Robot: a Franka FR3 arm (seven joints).
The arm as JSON. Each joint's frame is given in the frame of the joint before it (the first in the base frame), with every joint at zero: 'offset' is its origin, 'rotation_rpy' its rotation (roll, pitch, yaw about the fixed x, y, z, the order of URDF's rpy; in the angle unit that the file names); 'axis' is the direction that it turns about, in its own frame. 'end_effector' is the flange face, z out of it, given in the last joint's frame.
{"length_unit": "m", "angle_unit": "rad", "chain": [
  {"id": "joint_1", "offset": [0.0, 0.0, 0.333], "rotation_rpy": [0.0, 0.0, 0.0], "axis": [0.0, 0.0, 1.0]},
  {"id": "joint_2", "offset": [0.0, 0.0, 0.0], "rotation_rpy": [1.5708, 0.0, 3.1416], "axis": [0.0, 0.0, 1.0]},
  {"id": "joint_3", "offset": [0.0, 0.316, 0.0], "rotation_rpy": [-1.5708, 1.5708, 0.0], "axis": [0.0, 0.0, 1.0]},
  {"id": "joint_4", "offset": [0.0, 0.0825, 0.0], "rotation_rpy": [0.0, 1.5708, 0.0], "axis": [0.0, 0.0, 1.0]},
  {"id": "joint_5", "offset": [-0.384, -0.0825, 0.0], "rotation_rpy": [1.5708, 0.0, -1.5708], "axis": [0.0, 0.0, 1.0]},
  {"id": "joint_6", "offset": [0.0, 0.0, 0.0], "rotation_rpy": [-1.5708, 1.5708, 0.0], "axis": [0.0, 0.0, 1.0]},
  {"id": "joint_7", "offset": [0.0, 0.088, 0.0], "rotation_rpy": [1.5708, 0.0, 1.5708], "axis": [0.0, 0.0, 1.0]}
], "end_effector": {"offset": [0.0, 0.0, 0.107], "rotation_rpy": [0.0, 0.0, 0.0]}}
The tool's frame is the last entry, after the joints.
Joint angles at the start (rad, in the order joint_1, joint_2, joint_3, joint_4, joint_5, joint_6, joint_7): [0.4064 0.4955 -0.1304 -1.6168 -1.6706 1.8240 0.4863]
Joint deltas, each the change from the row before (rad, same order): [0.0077 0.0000 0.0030 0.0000 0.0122 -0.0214 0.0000]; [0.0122 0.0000 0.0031 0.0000 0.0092 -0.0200 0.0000]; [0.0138 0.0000 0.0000 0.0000 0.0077 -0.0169 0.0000]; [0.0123 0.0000 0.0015 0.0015 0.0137 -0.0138 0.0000]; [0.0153 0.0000 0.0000 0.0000 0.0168 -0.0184 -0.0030]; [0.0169 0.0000 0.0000 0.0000 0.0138 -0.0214 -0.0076]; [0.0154 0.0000 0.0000 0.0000 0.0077 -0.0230 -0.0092]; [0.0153 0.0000 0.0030 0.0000 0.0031 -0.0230 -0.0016]
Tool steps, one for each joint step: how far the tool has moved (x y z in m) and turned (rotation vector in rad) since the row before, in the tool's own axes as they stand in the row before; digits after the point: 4 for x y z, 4 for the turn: [0.0001 0.0002 -0.0048 0.0011 -0.0140 0.0033]; [0.0013 0.0005 -0.0079 -0.0010 -0.0069 0.0024]; [0.0012 0.0006 -0.0076 -0.0022 -0.0047 0.0018]; [0.0013 0.0006 -0.0077 0.0050 -0.0048 0.0043]; [0.0007 -0.0001 -0.0085 0.0051 -0.0087 0.0000]; [0.0006 0.0002 -0.0093 0.0011 -0.0084 -0.0054]; [0.0002 0.0007 -0.0082 -0.0047 -0.0086 -0.0080]; [0.0006 0.0010 -0.0099 -0.0075 -0.0039 -0.0010]
